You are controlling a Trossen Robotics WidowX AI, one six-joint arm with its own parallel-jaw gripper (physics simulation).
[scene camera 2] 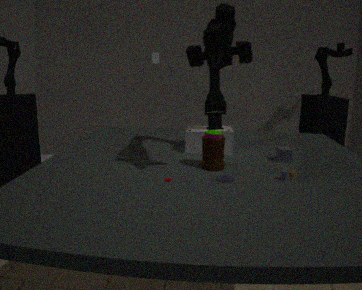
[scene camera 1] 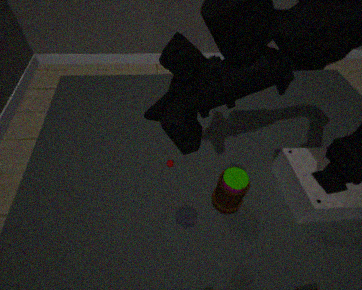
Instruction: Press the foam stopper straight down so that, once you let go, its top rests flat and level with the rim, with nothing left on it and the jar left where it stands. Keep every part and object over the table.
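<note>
My gripper appears in scene camera 1 (scene camera 1: 145,116) and in scene camera 2 (scene camera 2: 214,70). A brown jar (scene camera 2: 212,149) is visible as well.
</note>
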